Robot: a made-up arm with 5 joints. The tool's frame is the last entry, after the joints. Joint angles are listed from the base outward. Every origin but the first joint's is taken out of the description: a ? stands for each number. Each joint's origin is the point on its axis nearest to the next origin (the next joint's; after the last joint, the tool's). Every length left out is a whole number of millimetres.
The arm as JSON. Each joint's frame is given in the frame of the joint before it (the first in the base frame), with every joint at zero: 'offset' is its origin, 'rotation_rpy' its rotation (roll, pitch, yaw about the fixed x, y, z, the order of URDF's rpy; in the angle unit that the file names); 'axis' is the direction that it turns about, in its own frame. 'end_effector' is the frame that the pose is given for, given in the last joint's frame.
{
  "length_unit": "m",
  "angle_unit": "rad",
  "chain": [
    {
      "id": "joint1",
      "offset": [
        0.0,
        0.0,
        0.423
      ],
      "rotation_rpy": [
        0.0,
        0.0,
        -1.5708
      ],
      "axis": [
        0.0,
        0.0,
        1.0
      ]
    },
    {
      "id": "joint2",
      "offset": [
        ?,
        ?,
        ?
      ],
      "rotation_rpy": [
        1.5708,
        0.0,
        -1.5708
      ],
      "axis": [
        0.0,
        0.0,
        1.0
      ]
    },
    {
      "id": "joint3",
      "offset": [
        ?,
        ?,
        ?
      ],
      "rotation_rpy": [
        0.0,
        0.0,
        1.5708
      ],
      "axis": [
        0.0,
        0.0,
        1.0
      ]
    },
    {
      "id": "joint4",
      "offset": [
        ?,
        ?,
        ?
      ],
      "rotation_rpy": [
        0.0,
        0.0,
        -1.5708
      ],
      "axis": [
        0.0,
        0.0,
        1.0
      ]
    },
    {
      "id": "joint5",
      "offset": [
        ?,
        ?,
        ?
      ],
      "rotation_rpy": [
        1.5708,
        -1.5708,
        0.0
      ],
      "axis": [
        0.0,
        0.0,
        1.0
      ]
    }
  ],
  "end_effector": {
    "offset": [
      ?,
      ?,
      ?
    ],
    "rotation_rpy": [
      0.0,
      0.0,
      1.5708
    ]
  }
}
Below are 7 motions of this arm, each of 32 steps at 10 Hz.
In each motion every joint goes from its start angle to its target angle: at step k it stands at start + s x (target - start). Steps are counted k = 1, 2, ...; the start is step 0. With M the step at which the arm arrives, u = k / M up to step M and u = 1 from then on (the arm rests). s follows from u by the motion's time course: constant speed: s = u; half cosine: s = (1 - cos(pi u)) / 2; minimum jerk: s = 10 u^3 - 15 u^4 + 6 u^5.
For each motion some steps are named. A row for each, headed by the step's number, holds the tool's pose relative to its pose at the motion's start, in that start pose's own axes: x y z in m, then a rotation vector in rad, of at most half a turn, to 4 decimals.
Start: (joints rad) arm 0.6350 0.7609 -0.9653 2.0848 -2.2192
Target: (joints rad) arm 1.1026 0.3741 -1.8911 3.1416 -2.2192
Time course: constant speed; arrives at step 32
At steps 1, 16, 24, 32:
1: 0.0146 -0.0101 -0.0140 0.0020 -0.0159 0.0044
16: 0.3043 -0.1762 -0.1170 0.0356 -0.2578 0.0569
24: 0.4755 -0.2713 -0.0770 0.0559 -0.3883 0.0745
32: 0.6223 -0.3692 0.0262 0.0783 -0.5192 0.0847

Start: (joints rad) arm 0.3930 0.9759 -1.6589 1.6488 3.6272
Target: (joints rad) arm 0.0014 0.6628 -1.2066 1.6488 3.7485
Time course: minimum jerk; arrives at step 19
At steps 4, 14, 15, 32:
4: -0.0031 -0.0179 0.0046 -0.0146 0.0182 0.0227
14: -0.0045 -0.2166 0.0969 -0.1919 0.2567 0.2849
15: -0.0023 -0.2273 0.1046 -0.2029 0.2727 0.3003
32: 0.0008 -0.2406 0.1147 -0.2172 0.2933 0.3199

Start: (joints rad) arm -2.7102 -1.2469 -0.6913 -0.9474 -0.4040
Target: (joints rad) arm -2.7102 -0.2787 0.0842 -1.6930 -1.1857
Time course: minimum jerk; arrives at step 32
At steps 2, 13, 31, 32:
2: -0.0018 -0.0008 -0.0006 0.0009 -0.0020 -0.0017
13: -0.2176 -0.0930 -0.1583 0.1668 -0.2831 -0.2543
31: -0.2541 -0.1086 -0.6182 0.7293 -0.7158 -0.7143
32: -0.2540 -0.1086 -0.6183 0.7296 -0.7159 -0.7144

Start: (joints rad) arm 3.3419 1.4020 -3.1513 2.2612 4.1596
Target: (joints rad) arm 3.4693 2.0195 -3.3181 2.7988 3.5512
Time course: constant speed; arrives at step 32
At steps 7, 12, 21, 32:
7: 0.0002 0.0429 0.0854 0.1856 0.1124 -0.1553
12: 0.0036 0.0670 0.1472 0.3111 0.2055 -0.2623
21: 0.0151 0.0972 0.2583 0.5207 0.4002 -0.4420
32: 0.0363 0.1116 0.3902 0.7442 0.6849 -0.6277

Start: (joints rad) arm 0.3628 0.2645 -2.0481 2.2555 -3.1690
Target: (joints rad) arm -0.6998 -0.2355 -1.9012 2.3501 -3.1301
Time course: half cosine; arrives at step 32
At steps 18, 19, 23, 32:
18: 0.2722 -0.3034 -0.0119 -0.2423 -0.1533 0.6098
19: 0.2989 -0.3164 -0.0083 -0.2579 -0.1642 0.6600
23: 0.3961 -0.3483 0.0074 -0.3099 -0.2018 0.8436
32: 0.4961 -0.3566 0.0269 -0.3573 -0.2373 1.0417

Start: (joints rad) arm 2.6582 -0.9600 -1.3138 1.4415 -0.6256
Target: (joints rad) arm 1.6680 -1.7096 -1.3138 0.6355 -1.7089
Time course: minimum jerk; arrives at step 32
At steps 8, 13, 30, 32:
8: -0.0239 0.0063 -0.0562 -0.1644 0.0738 -0.0491
13: -0.0679 -0.0237 -0.1766 -0.5667 0.1420 -0.1928
30: -0.0450 -0.3877 -0.3386 -1.7991 -0.4600 -0.8084
32: -0.0445 -0.3892 -0.3383 -1.8026 -0.4640 -0.8106

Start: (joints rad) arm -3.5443 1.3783 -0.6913 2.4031 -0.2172
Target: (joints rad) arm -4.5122 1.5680 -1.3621 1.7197 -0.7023
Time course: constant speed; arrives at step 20
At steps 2, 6, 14, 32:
2: -0.0124 -0.0037 -0.0271 -0.0175 0.1156 -0.1447
6: -0.0429 -0.0025 -0.0812 -0.0366 0.3526 -0.4284
14: -0.1131 0.0459 -0.1822 -0.0101 0.8608 -0.9426
32: -0.1519 0.1289 -0.2447 0.0709 1.2802 -1.2413

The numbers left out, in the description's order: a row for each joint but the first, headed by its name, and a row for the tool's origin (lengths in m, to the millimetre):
joint2: 0.0 0.0 0.0
joint3: -0.055 0.294 0.0
joint4: -0.537 0.122 0.0
joint5: -0.072 -0.092 0.0
tool: 0.0 0.0 0.0

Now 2 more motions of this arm.
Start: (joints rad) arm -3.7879 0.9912 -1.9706 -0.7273 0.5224
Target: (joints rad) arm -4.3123 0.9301 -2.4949 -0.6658 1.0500
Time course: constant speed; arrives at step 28
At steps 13, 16, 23, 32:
13: 0.2540 0.0985 0.0056 -0.0432 0.3357 0.1805
16: 0.3129 0.1180 -0.0063 -0.0405 0.4129 0.2124
23: 0.4471 0.1551 -0.0518 -0.0159 0.5890 0.2716
32: 0.5377 0.1727 -0.0981 0.0167 0.7090 0.2999

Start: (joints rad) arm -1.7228 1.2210 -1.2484 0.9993 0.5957
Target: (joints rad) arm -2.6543 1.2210 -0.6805 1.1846 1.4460
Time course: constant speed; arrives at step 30
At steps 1, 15, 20, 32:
1: 0.0016 0.0133 0.0117 0.0068 -0.0354 0.0455
15: -0.0519 0.1452 0.1754 0.0298 -0.5740 0.6005
20: -0.0983 0.1652 0.2230 0.0021 -0.7820 0.7522
32: -0.2135 0.1654 0.2804 -0.1134 -1.2069 0.9583

